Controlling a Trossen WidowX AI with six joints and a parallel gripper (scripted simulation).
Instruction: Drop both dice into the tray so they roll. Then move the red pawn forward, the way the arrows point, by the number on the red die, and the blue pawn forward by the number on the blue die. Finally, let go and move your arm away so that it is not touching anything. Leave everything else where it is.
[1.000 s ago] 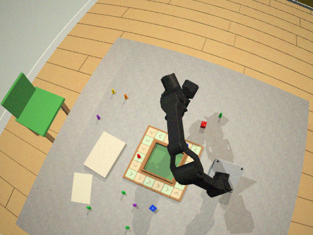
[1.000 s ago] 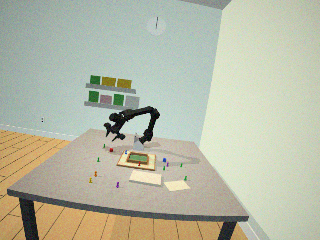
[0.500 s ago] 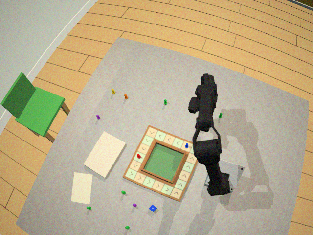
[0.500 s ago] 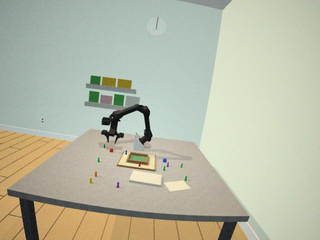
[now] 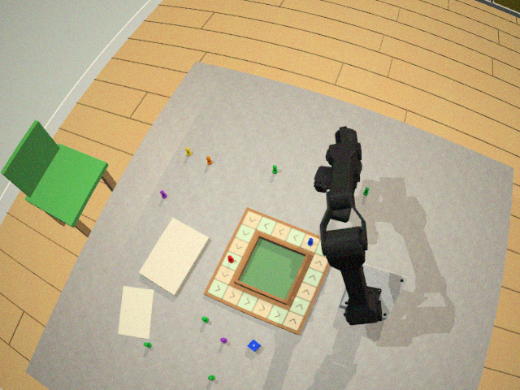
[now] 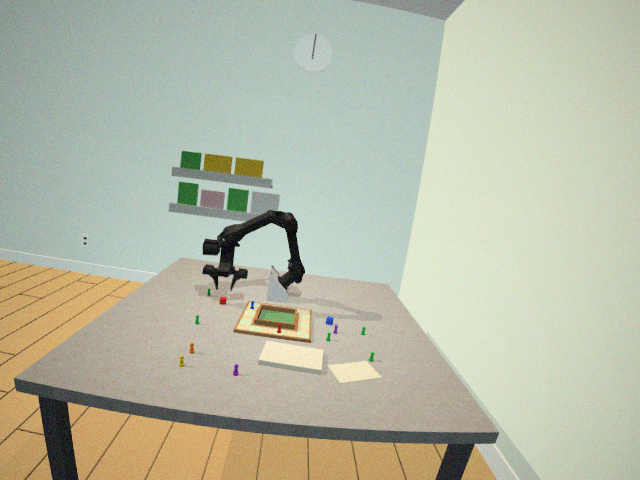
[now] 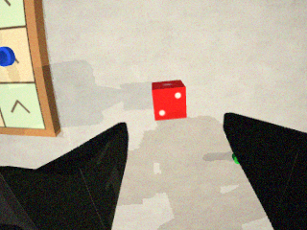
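Right now the blue die is 45 cm to the left of my gripper tip, 12 cm ahead of it and 5 cm below it. The rest, counted from my gripper tip: green tray: 23 cm to the left, 14 cm ahead, 5 cm below; then red pawn: 25 cm ahead, 24 cm to the left, 3 cm below; then blue pawn: 13 cm to the left, 5 cm ahead, 3 cm below.
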